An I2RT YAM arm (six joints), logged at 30 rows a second.
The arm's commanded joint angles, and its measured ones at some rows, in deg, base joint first. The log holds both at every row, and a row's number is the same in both.
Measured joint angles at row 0:
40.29 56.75 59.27 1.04 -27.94 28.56
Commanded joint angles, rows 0 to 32:
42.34 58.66 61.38 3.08 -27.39 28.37
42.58 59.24 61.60 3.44 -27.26 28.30
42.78 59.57 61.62 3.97 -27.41 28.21
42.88 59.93 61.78 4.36 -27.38 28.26
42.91 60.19 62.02 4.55 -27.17 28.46
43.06 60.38 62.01 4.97 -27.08 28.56
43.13 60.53 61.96 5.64 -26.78 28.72
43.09 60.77 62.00 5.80 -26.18 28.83
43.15 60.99 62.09 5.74 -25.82 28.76
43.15 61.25 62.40 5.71 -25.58 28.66
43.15 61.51 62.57 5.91 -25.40 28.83
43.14 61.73 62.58 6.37 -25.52 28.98
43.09 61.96 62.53 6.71 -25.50 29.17
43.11 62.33 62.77 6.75 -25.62 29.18
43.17 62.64 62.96 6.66 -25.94 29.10
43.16 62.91 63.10 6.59 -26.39 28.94
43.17 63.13 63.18 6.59 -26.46 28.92
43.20 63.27 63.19 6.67 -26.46 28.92
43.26 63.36 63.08 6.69 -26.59 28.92
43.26 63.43 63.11 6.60 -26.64 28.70
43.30 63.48 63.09 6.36 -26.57 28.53
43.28 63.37 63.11 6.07 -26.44 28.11
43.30 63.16 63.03 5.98 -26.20 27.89
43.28 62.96 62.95 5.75 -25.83 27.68
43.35 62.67 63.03 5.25 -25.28 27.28
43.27 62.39 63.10 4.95 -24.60 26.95
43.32 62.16 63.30 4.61 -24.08 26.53
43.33 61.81 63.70 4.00 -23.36 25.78
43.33 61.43 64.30 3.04 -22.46 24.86
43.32 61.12 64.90 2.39 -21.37 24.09
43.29 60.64 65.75 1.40 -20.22 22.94
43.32 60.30 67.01 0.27 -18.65 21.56
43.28 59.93 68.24 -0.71 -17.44 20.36
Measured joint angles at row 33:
43.16 62.24 64.07 1.04 -21.98 24.45
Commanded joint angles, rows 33 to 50:
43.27 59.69 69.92 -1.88 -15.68 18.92
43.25 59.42 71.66 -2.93 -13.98 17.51
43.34 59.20 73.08 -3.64 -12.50 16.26
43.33 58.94 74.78 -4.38 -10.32 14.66
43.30 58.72 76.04 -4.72 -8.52 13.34
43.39 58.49 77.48 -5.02 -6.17 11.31
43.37 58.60 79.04 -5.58 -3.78 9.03
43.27 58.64 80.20 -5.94 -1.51 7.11
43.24 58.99 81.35 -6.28 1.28 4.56
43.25 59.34 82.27 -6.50 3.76 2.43
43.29 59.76 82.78 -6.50 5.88 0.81
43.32 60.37 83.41 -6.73 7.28 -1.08
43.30 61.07 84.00 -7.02 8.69 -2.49
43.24 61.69 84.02 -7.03 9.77 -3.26
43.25 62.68 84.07 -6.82 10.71 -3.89
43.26 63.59 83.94 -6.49 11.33 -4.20
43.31 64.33 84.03 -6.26 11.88 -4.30
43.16 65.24 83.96 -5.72 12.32 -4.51
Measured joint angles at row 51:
43.13 62.30 83.61 -4.56 7.25 0.27
